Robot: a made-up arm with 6 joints. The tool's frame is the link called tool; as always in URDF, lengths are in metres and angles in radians. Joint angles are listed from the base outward.
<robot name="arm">
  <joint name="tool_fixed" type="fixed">
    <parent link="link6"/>
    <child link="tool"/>
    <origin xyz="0 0 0" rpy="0 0 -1.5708"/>
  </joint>
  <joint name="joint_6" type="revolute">
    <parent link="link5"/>
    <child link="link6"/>
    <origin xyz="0.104 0.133 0" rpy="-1.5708 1.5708 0"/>
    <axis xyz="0 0 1"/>
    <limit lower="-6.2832" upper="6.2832"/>
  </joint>
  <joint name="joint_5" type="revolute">
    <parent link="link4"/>
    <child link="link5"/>
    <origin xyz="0 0 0" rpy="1.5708 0 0"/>
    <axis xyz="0 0 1"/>
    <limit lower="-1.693" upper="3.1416"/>
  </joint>
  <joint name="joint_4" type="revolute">
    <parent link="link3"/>
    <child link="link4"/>
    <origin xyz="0.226 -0.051 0" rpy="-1.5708 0 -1.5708"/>
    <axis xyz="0 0 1"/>
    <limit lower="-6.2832" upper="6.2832"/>
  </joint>
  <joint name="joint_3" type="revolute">
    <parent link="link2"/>
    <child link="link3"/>
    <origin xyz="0.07 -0.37 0" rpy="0 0 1.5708"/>
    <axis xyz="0 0 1"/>
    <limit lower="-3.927" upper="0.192"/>
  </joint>
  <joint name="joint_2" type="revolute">
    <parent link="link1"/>
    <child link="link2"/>
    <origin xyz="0 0 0" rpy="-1.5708 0 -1.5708"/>
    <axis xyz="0 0 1"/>
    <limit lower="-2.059" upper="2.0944"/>
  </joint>
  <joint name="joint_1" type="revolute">
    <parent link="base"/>
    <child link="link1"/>
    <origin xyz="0 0 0.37" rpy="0 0 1.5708"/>
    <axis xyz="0 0 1"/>
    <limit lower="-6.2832" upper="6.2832"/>
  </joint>
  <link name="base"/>
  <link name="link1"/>
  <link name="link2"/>
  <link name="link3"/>
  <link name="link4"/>
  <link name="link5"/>
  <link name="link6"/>
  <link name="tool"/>
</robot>
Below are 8 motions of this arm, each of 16 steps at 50 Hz.
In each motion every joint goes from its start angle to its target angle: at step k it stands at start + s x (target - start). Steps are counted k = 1, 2, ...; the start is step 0. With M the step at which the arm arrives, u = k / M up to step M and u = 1 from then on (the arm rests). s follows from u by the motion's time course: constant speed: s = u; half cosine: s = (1 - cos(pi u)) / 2; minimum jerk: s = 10 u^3 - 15 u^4 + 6 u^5.
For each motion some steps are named. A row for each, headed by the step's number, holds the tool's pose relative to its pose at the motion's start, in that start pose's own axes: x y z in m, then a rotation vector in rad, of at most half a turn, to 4 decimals.
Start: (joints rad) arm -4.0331 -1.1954 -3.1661 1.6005 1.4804 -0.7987
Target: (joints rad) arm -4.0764 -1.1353 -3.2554 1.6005 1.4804 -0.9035
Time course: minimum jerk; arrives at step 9
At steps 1, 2, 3, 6, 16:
1: -0.0002 0.0000 0.0003 0.0002 -0.0004 -0.0015
2: -0.0016 0.0000 0.0021 0.0016 -0.0029 -0.0102
3: -0.0043 0.0001 0.0056 0.0046 -0.0079 -0.0281
6: -0.0166 -0.0002 0.0208 0.0183 -0.0290 -0.1058
16: -0.0212 -0.0005 0.0262 0.0237 -0.0363 -0.1339

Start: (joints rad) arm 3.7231 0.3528 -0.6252 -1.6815 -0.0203 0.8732
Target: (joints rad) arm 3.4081 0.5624 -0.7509 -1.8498 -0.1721 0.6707
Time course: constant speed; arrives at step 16
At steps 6, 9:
6: -0.0170 0.0316 0.0190 0.0455 -0.0031 -0.0231
9: -0.0278 0.0466 0.0282 0.0693 -0.0012 -0.0335

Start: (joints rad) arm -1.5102 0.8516 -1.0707 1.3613 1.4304 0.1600
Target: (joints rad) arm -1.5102 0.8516 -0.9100 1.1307 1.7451 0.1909
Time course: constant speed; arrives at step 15
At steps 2, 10, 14, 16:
2: -0.0037 0.0117 0.0058 -0.0401 -0.0408 0.0212
10: -0.0233 0.0594 0.0239 -0.1959 -0.2094 0.1180
14: -0.0359 0.0832 0.0298 -0.2706 -0.2966 0.1733
16: -0.0393 0.0891 0.0310 -0.2889 -0.3187 0.1878

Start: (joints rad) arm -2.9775 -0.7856 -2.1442 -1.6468 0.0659 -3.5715
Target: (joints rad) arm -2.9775 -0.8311 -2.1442 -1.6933 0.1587 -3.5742
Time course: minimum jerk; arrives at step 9
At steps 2, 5, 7, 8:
2: 0.0018 -0.0012 -0.0004 0.0003 0.0082 -0.0035
5: 0.0148 -0.0094 -0.0032 0.0027 0.0656 -0.0270
7: 0.0229 -0.0145 -0.0052 0.0045 0.1009 -0.0407
8: 0.0245 -0.0155 -0.0056 0.0049 0.1081 -0.0434

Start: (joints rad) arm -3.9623 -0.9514 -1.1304 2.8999 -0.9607 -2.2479
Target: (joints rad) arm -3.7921 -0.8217 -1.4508 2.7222 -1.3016 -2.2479
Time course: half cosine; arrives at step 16
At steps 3, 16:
3: 0.0052 -0.0005 -0.0027 -0.0091 -0.0048 -0.0111
16: 0.0586 -0.0058 -0.0303 -0.1161 -0.0395 -0.0978

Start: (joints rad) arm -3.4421 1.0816 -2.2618 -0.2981 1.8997 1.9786
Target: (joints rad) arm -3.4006 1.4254 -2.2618 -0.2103 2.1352 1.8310
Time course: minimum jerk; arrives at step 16
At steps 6, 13, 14, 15, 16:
6: -0.0304 -0.0055 0.0495 -0.1433 0.0530 -0.0816
13: -0.0911 0.0026 0.1705 -0.5049 0.1701 -0.2690
14: -0.0935 0.0037 0.1763 -0.5228 0.1753 -0.2775
15: -0.0945 0.0042 0.1787 -0.5303 0.1774 -0.2811
16: -0.0947 0.0043 0.1791 -0.5316 0.1778 -0.2816

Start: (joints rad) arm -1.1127 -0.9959 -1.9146 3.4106 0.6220 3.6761
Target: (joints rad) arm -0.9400 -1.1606 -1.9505 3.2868 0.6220 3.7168
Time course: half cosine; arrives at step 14
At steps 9, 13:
9: 0.0911 -0.0331 0.0074 0.0894 0.1042 0.0863
13: 0.1283 -0.0404 0.0073 0.1191 0.1480 0.1152

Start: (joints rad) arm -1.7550 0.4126 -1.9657 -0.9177 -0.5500 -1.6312
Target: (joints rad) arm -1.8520 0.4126 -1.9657 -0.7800 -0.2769 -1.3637
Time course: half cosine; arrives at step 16
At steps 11, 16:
11: -0.0360 -0.0639 0.0071 0.2662 -0.1030 0.2837
16: -0.0460 -0.0830 0.0063 0.3378 -0.1410 0.3668

